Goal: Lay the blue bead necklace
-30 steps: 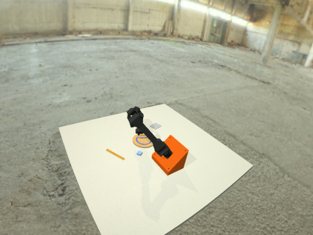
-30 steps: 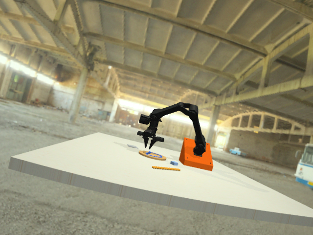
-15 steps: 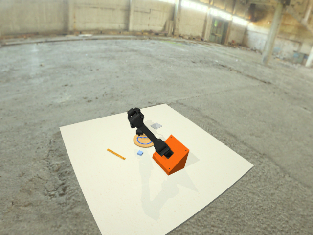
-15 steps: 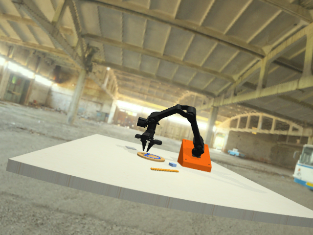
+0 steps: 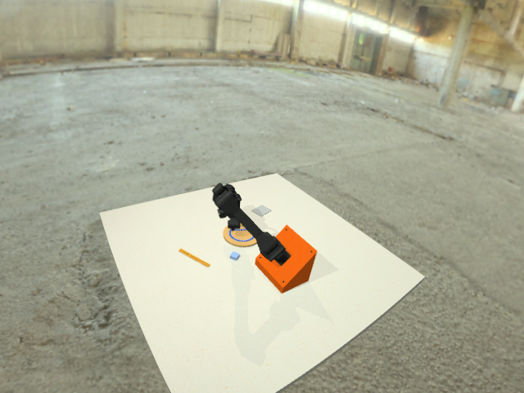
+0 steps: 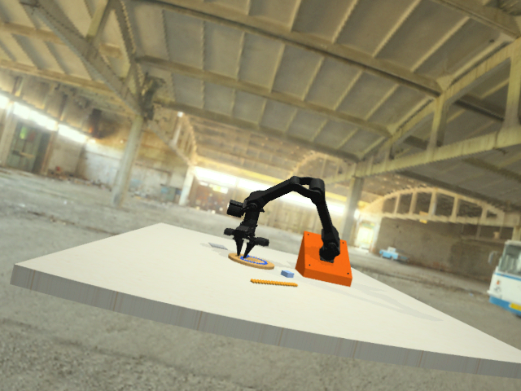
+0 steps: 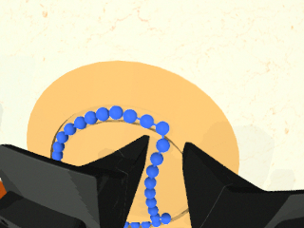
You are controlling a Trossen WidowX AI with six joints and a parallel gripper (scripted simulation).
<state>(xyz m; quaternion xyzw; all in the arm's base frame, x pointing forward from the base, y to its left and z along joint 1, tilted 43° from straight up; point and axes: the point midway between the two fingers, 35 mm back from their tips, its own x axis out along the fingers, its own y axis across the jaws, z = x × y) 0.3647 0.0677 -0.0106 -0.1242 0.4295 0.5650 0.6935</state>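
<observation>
The round tan bead board is 5 cm behind my gripper tip, 3 cm to the right of it and 1 cm below it. The rest, counted from my gripper tip: flat grey tile 26 cm to the right, 11 cm ahead, 2 cm below; then small light-blue block 18 cm behind, 9 cm to the left, 1 cm below.
</observation>
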